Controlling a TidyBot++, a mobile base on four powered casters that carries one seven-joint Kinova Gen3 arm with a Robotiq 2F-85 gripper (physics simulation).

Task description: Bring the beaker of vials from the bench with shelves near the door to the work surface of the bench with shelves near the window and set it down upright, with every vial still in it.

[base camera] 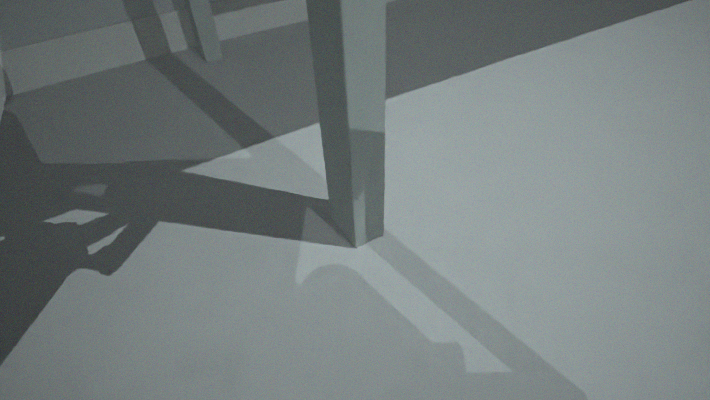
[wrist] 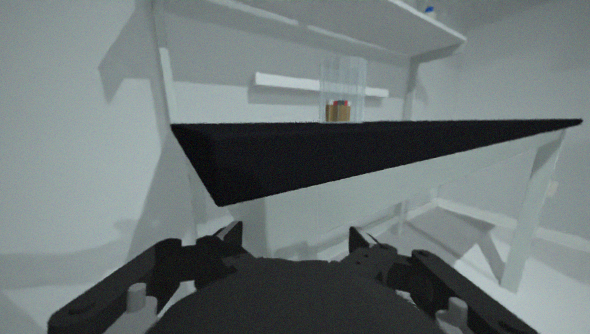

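A clear beaker [wrist: 344, 75] with vials [wrist: 338, 111] in its lower part stands upright on the black top of a bench with shelves [wrist: 280, 155], in the upper middle of the wrist view. The vials look amber-brown with red, dark and white caps; their exact number is hard to tell. My gripper [wrist: 295, 235] is open and empty. In the wrist view its fingertips show below the bench top's front edge, short of the beaker. Which of the two benches this is, the frames do not tell.
A shelf [wrist: 320, 22] runs above the bench top, with a blue-capped bottle [wrist: 429, 11] on it. A white rail [wrist: 285, 81] is on the wall behind. A bench leg [base camera: 367, 90] stands close in front of the base, with another leg [base camera: 204, 30] farther back at the left.
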